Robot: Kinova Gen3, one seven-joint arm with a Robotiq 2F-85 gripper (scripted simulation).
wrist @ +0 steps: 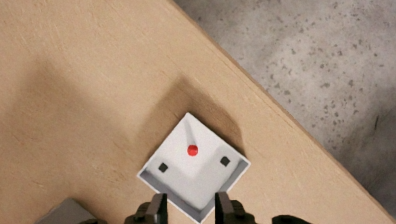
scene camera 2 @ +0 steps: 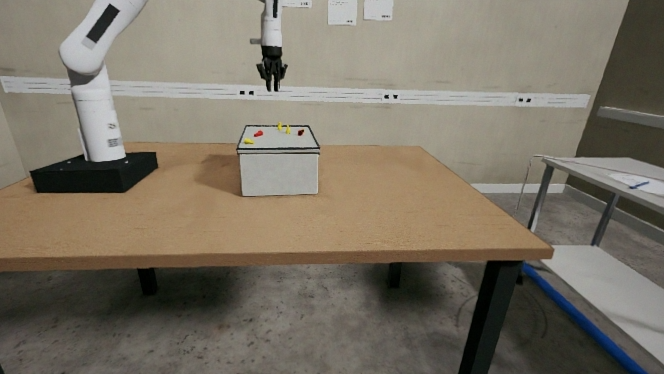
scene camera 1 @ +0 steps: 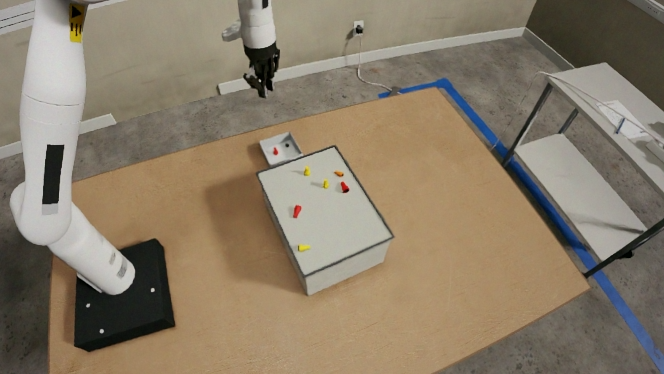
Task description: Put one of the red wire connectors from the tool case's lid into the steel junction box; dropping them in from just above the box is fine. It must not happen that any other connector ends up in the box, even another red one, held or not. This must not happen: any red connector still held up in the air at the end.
Note:
The pictures show: my gripper and a tool case.
My gripper is seen too in scene camera 2.

